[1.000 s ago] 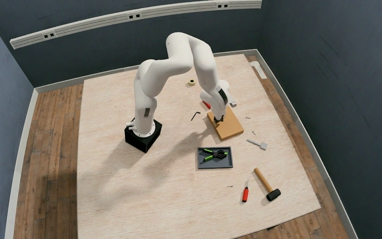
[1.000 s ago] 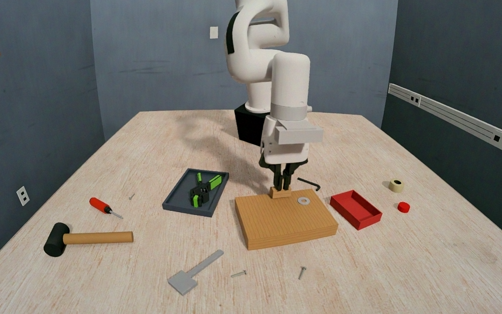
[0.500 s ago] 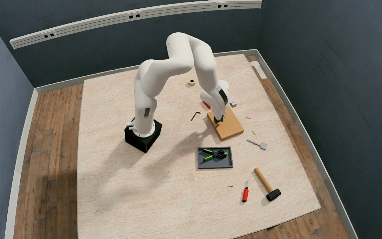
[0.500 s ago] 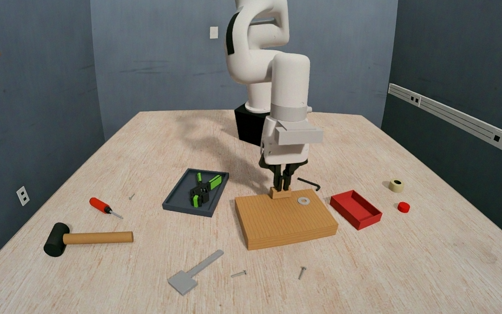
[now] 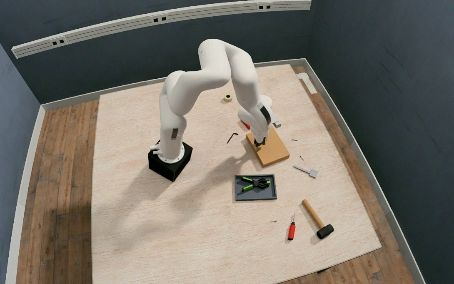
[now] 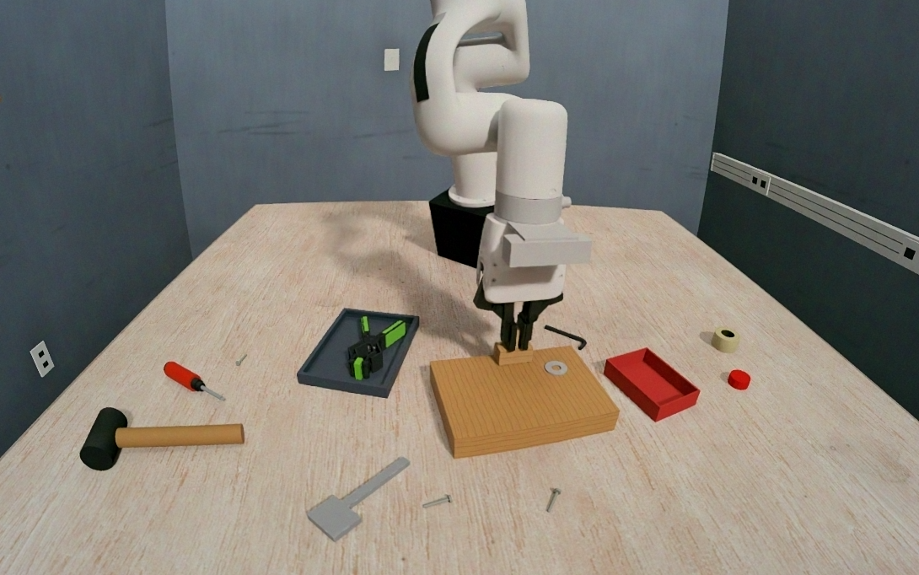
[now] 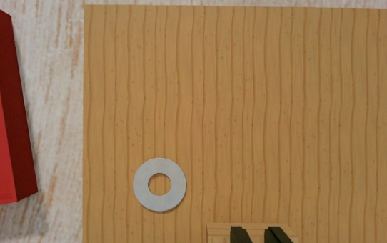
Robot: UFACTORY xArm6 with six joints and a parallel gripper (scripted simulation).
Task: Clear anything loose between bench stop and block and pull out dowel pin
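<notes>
Now: hand 2 cm above the dowel pin. The rest, counted from my hand: small wooden block: 3 cm below; hex key: 12 cm to the left, 9 cm behind, 7 cm below; washer: 5 cm to the left, 4 cm below, 2 cm ahead.
</notes>
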